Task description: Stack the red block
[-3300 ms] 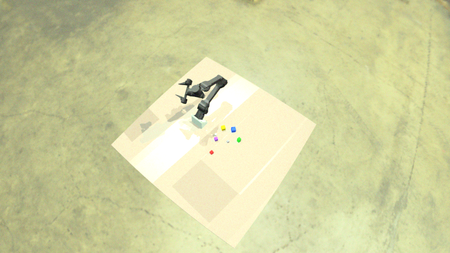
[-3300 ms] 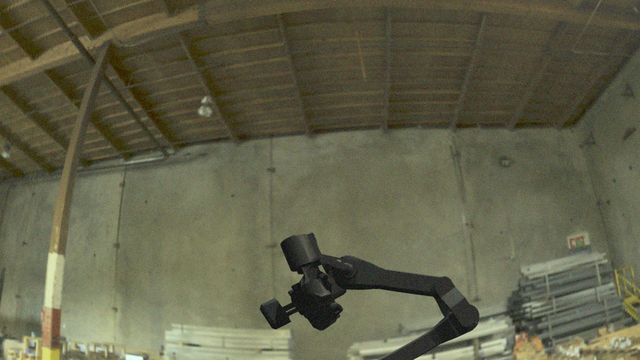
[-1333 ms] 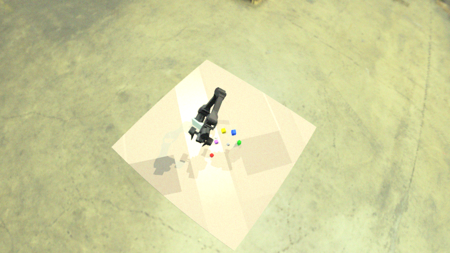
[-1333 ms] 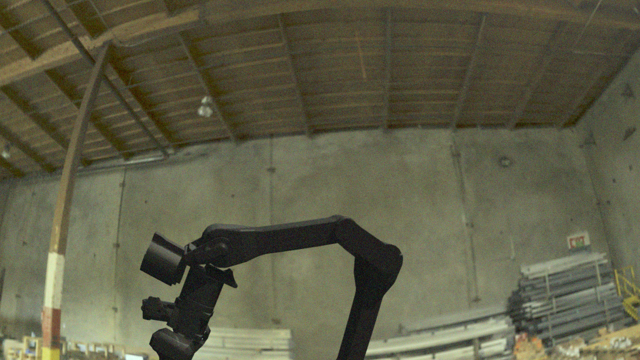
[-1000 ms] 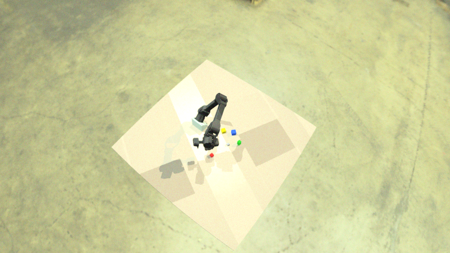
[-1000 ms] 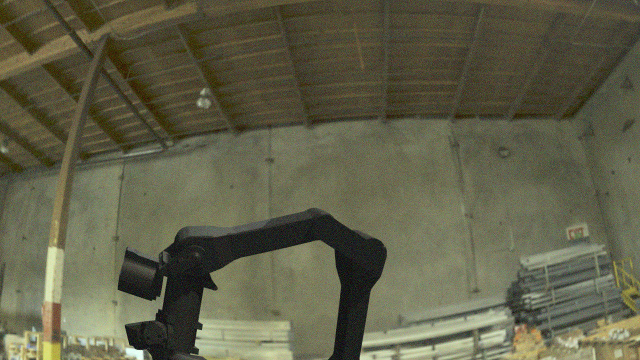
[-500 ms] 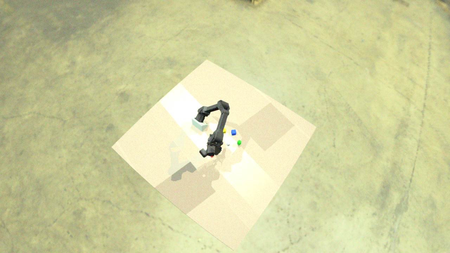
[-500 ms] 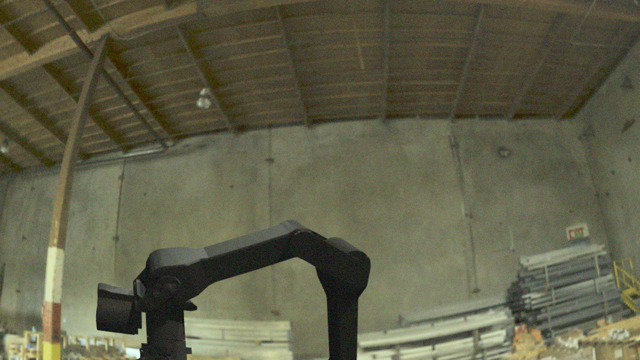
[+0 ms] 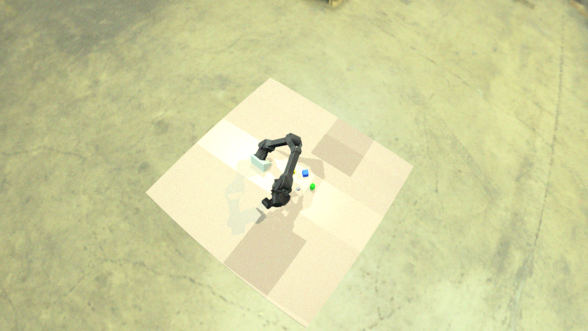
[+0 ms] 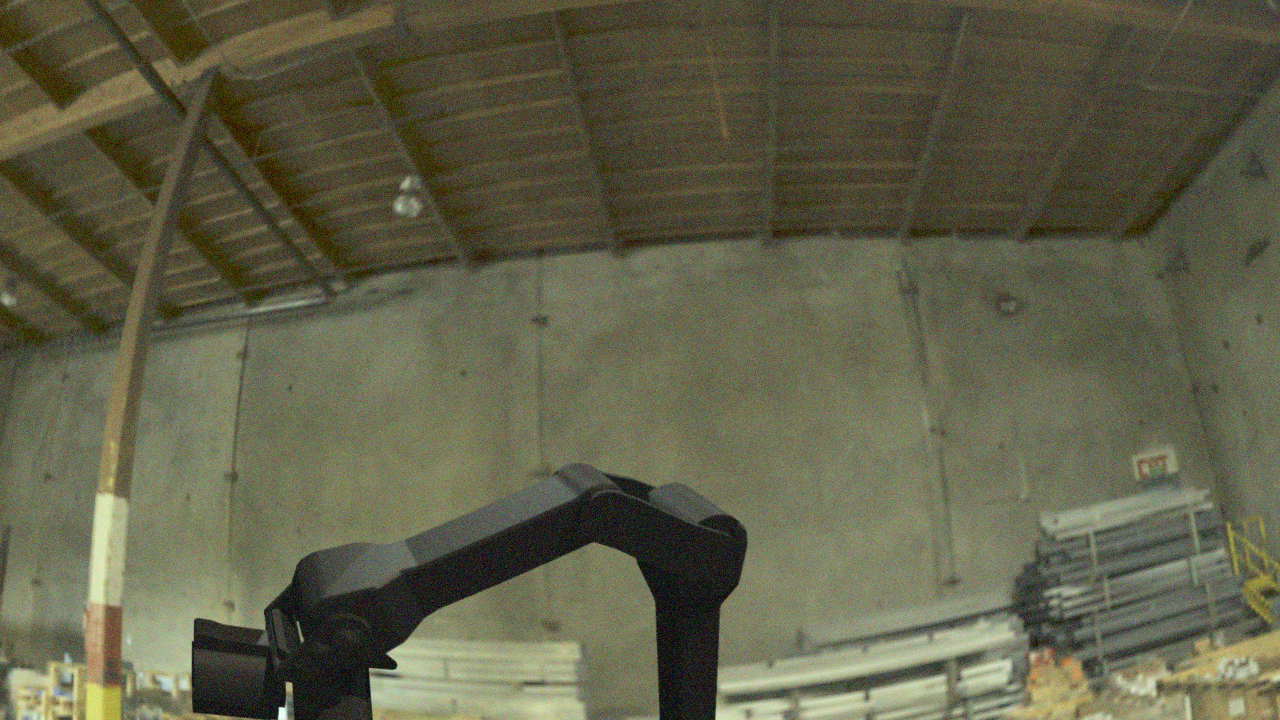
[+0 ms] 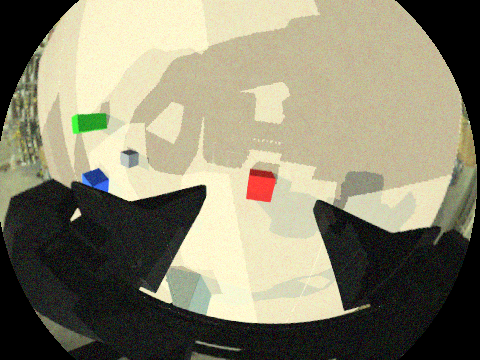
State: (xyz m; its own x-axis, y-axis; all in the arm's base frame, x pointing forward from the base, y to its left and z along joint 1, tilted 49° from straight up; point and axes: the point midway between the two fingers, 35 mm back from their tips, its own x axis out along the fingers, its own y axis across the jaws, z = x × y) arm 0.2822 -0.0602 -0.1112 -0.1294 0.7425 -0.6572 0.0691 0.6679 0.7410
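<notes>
The red block is 3 cm below my gripper tip. Also, from my gripper tip: small grey block 2 cm ahead, 16 cm to the left, 3 cm below; blue block 2 cm behind, 27 cm to the left, 2 cm below.
</notes>
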